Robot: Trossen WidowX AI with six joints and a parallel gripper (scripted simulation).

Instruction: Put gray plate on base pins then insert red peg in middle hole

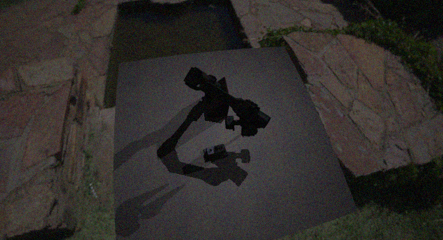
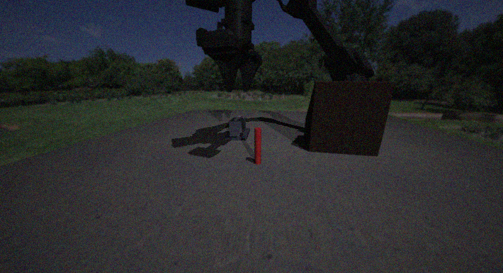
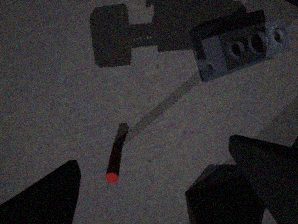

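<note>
Right now my gripper tip is 110 mm above the red peg, 60 mm to the right of it and 50 mm past it. Also, from my gripper tip: base: 150 mm to the right, 140 mm below, 30 mm ahead; then gray plate: 150 mm to the right, 110 mm below, 30 mm ahead.
</note>
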